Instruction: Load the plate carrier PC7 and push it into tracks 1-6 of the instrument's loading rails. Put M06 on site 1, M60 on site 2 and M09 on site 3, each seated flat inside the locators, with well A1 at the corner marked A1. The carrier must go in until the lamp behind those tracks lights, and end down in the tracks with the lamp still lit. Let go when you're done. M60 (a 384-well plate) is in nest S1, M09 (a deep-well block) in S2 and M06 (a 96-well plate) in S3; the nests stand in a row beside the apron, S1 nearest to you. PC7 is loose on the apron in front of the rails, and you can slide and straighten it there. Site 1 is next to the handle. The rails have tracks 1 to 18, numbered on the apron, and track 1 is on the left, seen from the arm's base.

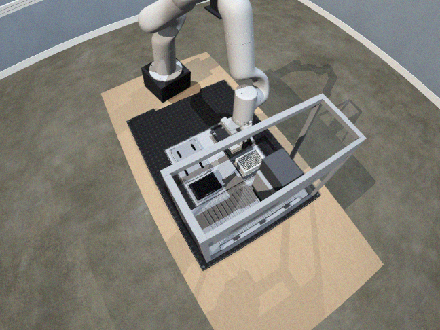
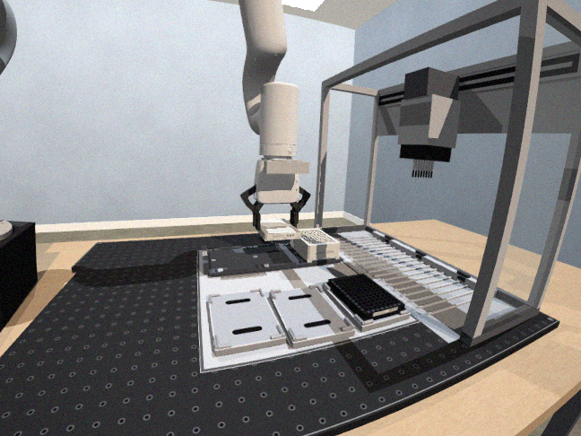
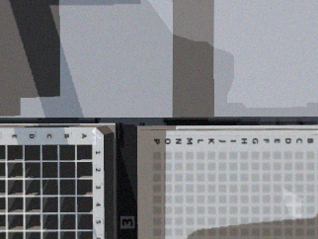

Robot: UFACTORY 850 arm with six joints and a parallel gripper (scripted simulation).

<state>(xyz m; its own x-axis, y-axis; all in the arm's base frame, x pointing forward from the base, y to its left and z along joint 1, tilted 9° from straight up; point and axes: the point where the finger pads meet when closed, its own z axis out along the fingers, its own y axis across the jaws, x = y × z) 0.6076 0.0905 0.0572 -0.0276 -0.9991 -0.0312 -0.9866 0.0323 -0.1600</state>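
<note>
Right now the dark carrier PC7 is 10 mm behind my hand and 80 mm below it. From my hand the other things lie so: black 96-well plate M06 (90 mm ahead, 240 mm to the right, 70 mm below); white 96-well plate (100 mm ahead, 60 mm below); nest S2 (20 mm behind, 240 mm to the right, 90 mm below).
</note>
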